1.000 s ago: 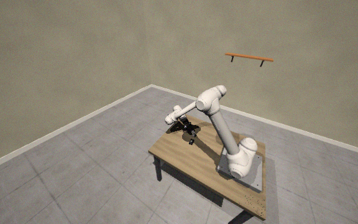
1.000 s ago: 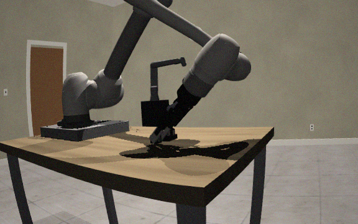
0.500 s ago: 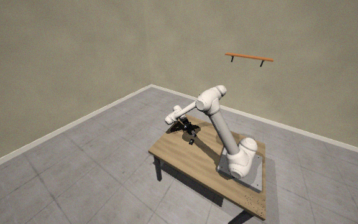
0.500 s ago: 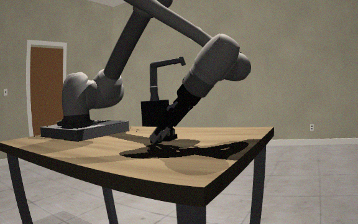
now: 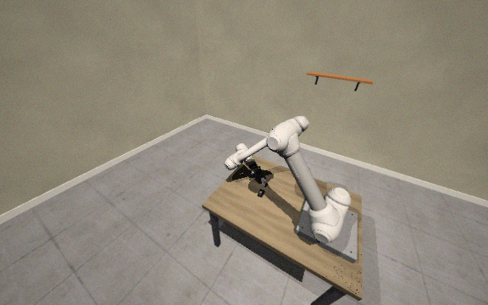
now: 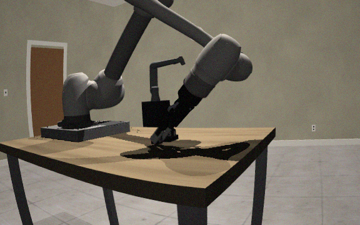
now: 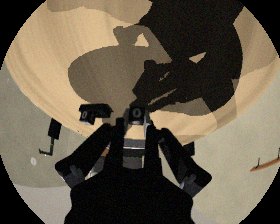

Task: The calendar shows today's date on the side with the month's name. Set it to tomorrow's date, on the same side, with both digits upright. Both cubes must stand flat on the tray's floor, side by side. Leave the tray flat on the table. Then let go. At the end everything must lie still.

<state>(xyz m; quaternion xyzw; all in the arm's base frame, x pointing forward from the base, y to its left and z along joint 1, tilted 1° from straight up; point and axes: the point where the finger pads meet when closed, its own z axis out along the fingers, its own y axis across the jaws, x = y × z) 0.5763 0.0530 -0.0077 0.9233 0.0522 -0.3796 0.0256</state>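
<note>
Now: hand 20 mm past the dark cube and 20 mm above it. Round my hand: dark calendar tray: 60 mm behind, 100 mm to the left, 30 mm below.
</note>
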